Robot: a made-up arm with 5 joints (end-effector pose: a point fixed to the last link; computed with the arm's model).
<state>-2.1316 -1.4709 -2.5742 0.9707 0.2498</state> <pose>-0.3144 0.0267 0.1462 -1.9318 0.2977 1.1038</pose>
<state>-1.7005 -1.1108 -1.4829 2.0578 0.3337</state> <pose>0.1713 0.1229 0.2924 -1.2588 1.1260 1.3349</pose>
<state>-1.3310 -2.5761 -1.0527 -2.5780 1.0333</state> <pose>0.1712 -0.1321 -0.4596 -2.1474 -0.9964 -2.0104</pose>
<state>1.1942 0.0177 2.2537 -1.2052 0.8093</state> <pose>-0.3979 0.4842 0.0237 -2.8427 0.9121 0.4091</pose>
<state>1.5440 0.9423 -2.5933 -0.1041 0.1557</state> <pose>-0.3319 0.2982 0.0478 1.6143 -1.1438 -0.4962</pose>
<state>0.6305 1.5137 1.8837 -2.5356 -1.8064</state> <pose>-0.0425 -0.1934 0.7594 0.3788 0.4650 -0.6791</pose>
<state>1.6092 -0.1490 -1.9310 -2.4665 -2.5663</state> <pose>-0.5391 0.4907 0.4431 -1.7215 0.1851 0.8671</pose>
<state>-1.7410 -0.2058 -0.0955 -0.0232 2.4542</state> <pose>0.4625 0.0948 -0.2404 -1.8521 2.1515 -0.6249</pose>
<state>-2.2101 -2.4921 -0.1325 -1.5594 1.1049</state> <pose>-0.4330 -0.1417 -0.4849 1.8043 -0.9871 0.3042</pose>
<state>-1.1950 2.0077 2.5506 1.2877 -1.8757</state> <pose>-0.2327 0.1151 -0.2049 -1.0961 -1.5703 -1.3612</pose>
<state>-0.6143 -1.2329 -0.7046 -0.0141 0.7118</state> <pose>-0.1428 0.3087 -0.2245 -2.0026 -0.2038 -0.1953</pose>
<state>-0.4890 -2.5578 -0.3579 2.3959 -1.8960</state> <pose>0.4778 -0.5033 0.0003 -0.2286 2.3195 -1.6101</pose>
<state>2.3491 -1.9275 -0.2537 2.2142 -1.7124</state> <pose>-0.3844 0.5295 -0.0409 -2.2847 0.4989 0.8752</pose>
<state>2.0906 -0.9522 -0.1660 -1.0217 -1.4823</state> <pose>0.1508 -0.3057 -0.2224 1.3308 -0.0266 1.6087</pose>
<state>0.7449 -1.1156 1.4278 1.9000 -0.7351</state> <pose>0.4110 0.0063 -0.0231 0.3614 2.0343 0.6239</pose>
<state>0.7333 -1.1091 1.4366 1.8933 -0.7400</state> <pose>0.4083 -0.0029 -0.0230 0.3837 2.0328 0.6044</pose>
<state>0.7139 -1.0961 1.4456 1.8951 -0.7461</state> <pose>0.4047 -0.0149 -0.0287 0.4242 2.0371 0.5891</pose>
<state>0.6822 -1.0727 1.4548 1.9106 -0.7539</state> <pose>0.3993 -0.0307 -0.0436 0.4941 2.0495 0.5813</pose>
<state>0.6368 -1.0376 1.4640 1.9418 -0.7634</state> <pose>0.3904 -0.0492 -0.0689 0.5974 2.0683 0.5843</pose>
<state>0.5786 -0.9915 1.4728 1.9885 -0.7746</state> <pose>0.3765 -0.0674 -0.1041 0.7332 2.0885 0.6006</pose>
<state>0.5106 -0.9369 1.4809 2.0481 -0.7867</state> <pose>0.3570 -0.0809 -0.1462 0.8946 2.1030 0.6325</pose>
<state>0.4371 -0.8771 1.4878 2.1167 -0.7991</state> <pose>0.3332 -0.0856 -0.1910 1.0710 2.1057 0.6809</pose>
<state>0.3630 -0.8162 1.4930 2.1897 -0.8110</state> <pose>0.3082 -0.0792 -0.2338 1.2488 2.0929 0.7445</pose>
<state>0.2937 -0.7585 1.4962 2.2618 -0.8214</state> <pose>0.2858 -0.0629 -0.2706 1.4135 2.0656 0.8191</pose>
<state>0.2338 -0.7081 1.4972 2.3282 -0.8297</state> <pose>0.2688 -0.0403 -0.2991 1.5530 2.0290 0.8975</pose>
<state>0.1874 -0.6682 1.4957 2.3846 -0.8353</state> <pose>0.2585 -0.0162 -0.3187 1.6585 1.9916 0.9717</pose>
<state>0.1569 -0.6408 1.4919 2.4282 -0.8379</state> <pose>0.2540 0.0048 -0.3308 1.7269 1.9618 1.0340</pose>
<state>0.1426 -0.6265 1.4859 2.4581 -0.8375</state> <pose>0.2540 0.0203 -0.3372 1.7594 1.9452 1.0802</pose>
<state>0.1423 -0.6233 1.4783 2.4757 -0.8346</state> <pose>0.2569 0.0300 -0.3399 1.7627 1.9427 1.1105</pose>
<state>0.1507 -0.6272 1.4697 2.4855 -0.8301</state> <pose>0.2614 0.0359 -0.3404 1.7478 1.9494 1.1302</pose>
